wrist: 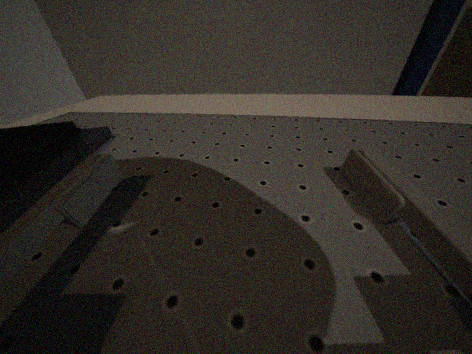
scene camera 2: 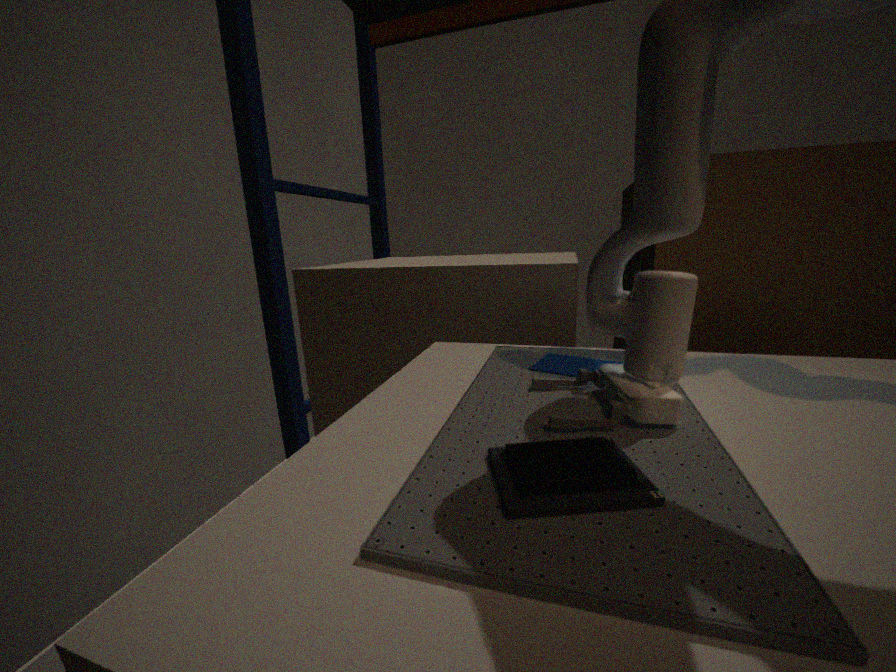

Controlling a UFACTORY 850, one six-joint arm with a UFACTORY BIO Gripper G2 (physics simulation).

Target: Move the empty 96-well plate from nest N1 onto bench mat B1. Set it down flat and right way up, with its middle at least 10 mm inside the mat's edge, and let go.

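The dark nest N1 (scene camera 2: 584, 504) (wrist: 97, 140) stands on the perforated board. A black, low block that looks like the 96-well plate (scene camera 2: 564, 464) (wrist: 30, 145) sits flat in it; its wells are too dark to make out. My gripper (scene camera 2: 539, 405) (wrist: 232, 186) is open and empty, low over the board. It is just behind the nest in the scene view, apart from the plate. In the wrist view, the nest and plate lie beyond the left finger, outside the gap. A blue mat, apparently B1 (scene camera 2: 560, 363), lies at the board's far end, partly hidden by the gripper.
The perforated grey board (scene camera 2: 441, 499) (wrist: 280, 145) lies on the pale table (scene camera 2: 289, 520) (wrist: 250, 105). A large box-like block (scene camera 2: 434, 311) stands behind the table's left side, with a blue rack frame (scene camera 2: 264, 217) (wrist: 425, 50) beside it. The lighting is dim, with broad arm shadows.
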